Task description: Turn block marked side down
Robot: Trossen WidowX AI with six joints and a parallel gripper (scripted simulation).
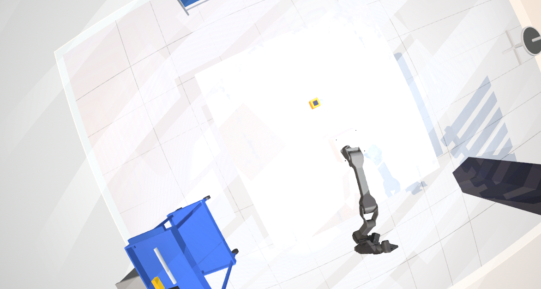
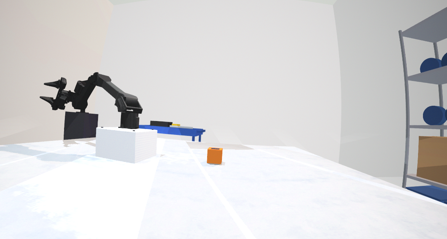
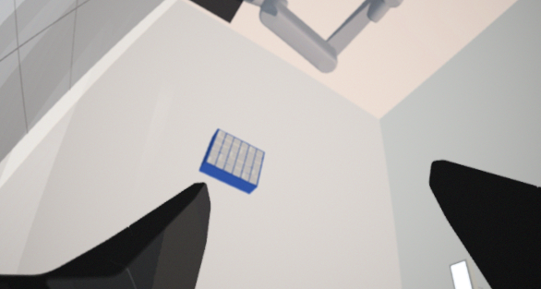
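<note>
My gripper tip is 920 mm short of the block, 140 mm to the left of it and 210 mm above it.
</note>
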